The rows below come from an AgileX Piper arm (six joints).
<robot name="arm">
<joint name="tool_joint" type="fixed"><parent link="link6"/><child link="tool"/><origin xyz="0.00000 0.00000 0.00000" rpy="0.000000 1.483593 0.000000"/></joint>
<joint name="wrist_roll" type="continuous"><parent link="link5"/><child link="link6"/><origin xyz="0.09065 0.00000 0.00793" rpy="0.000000 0.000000 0.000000"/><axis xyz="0.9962 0 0.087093"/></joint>
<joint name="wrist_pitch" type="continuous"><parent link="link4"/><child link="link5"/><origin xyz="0.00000 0.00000 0.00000" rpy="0.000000 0.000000 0.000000"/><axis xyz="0 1 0"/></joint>
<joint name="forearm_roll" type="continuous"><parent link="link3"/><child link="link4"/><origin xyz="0.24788 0.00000 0.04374" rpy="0.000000 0.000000 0.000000"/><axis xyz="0.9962 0 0.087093"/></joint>
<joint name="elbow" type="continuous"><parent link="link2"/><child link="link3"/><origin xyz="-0.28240 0.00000 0.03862" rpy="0.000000 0.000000 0.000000"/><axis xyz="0 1 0"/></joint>
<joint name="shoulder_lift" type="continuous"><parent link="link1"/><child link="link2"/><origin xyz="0.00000 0.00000 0.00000" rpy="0.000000 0.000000 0.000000"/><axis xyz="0 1 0"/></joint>
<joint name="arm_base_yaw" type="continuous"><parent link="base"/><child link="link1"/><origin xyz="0.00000 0.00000 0.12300" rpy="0.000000 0.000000 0.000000"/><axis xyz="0 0 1"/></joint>
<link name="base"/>
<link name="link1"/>
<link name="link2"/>
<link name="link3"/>
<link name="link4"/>
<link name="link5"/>
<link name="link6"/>
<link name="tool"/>
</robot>
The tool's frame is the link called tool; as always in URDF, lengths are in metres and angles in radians. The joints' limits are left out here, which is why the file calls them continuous.
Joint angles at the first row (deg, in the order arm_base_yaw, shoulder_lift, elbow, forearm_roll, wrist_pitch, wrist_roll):
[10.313, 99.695, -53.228, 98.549, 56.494, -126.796]
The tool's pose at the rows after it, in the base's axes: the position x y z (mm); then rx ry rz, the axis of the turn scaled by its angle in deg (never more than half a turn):
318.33, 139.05, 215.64, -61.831, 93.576, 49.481
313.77, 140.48, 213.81, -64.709, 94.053, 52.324
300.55, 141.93, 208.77, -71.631, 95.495, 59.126
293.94, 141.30, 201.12, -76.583, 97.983, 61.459
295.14, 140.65, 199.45, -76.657, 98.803, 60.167
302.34, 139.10, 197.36, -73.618, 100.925, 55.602
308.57, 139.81, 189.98, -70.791, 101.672, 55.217
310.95, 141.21, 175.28, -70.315, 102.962, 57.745
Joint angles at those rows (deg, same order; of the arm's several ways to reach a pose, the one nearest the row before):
[11.230, 101.127, -54.316, 98.206, 55.692, -126.682]
[11.231, 101.298, -54.545, 94.423, 57.696, -124.102]
[11.229, 101.471, -54.544, 85.944, 62.739, -118.660]
[11.344, 101.987, -54.546, 80.099, 64.229, -115.624]
[11.345, 102.045, -54.546, 79.756, 63.082, -115.565]
[11.344, 102.102, -54.545, 81.704, 58.672, -116.025]
[11.344, 103.763, -54.603, 84.682, 57.468, -117.571]
[11.345, 106.569, -54.603, 85.370, 58.441, -118.315]

